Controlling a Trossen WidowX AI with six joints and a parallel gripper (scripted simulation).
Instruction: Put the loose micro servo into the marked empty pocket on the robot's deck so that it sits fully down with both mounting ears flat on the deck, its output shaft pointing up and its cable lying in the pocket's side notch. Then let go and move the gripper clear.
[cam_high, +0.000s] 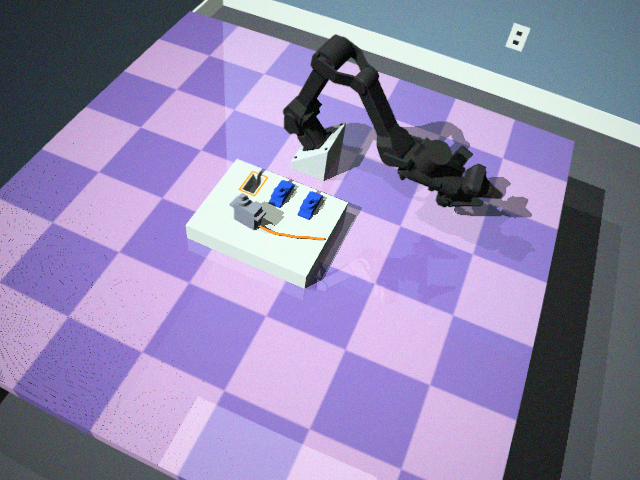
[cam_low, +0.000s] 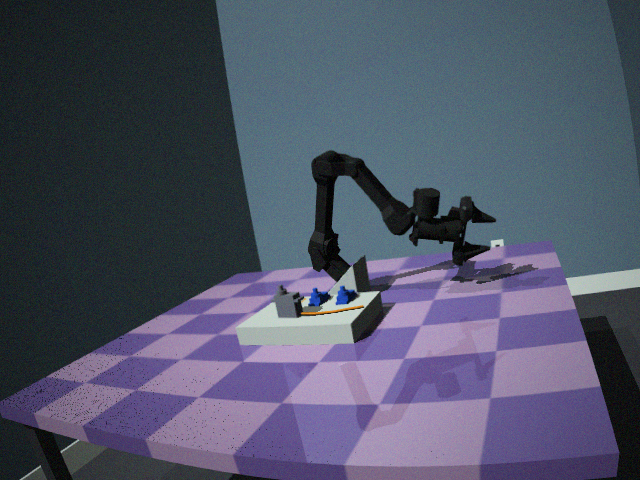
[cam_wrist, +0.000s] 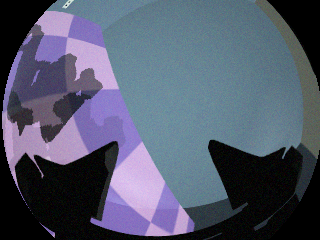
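The white deck is 29 cm ahead of my gripper tip, 43 cm to the right of it and 12 cm below it.
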